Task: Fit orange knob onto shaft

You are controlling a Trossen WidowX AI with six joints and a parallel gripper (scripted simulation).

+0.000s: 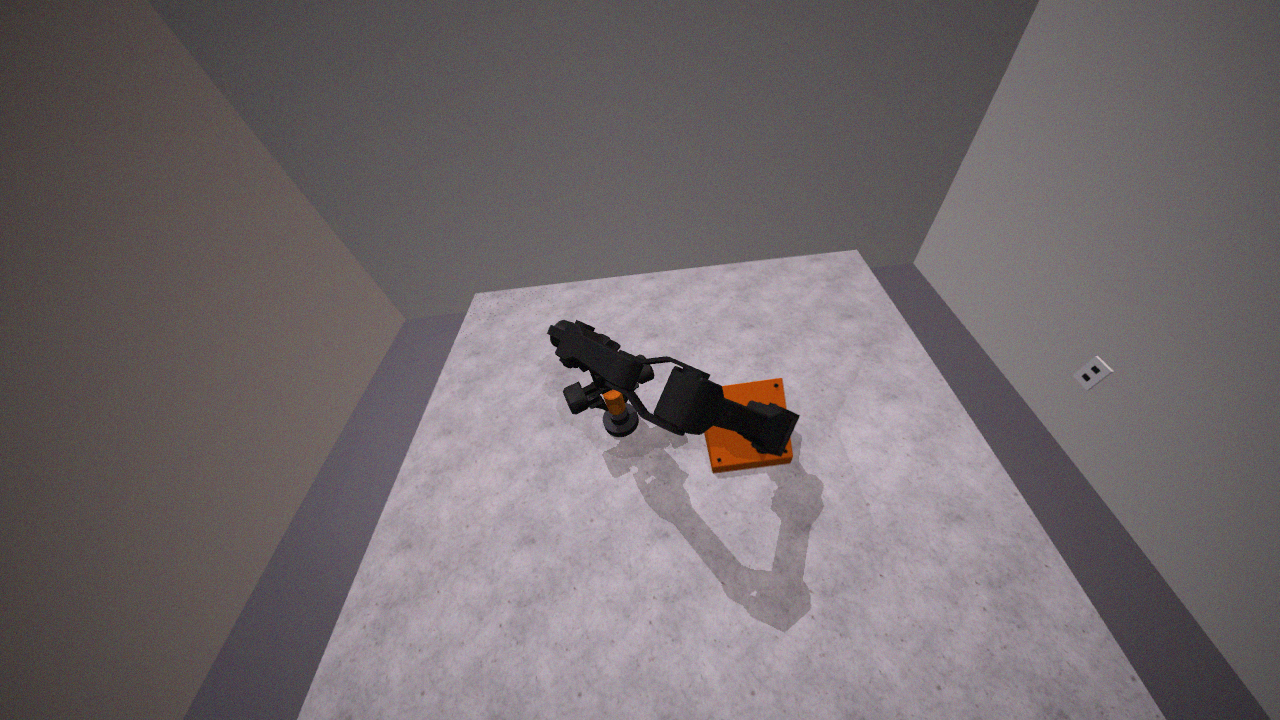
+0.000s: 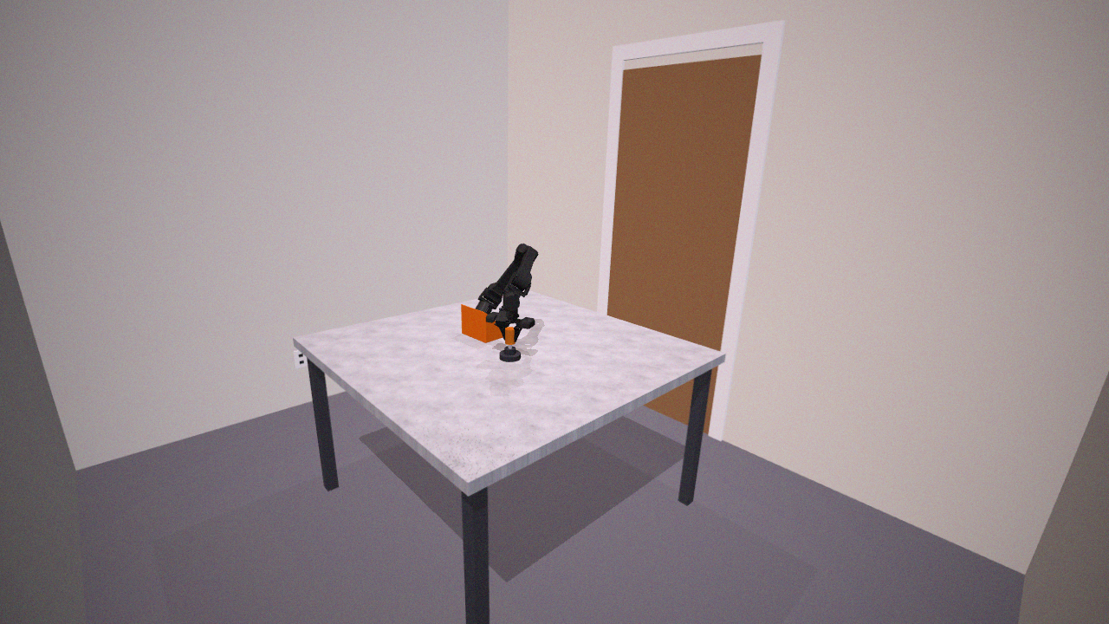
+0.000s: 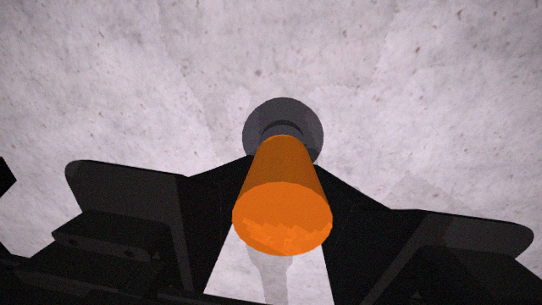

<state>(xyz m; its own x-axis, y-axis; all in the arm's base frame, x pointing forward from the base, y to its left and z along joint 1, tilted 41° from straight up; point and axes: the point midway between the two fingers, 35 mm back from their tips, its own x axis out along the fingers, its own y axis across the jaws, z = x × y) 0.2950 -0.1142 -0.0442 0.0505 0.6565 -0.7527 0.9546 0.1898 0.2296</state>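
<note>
Now: the round pedestal 4 cm below my gripper tip. From my gripper tip the other things lie so: orange knob (3 cm above).
</note>
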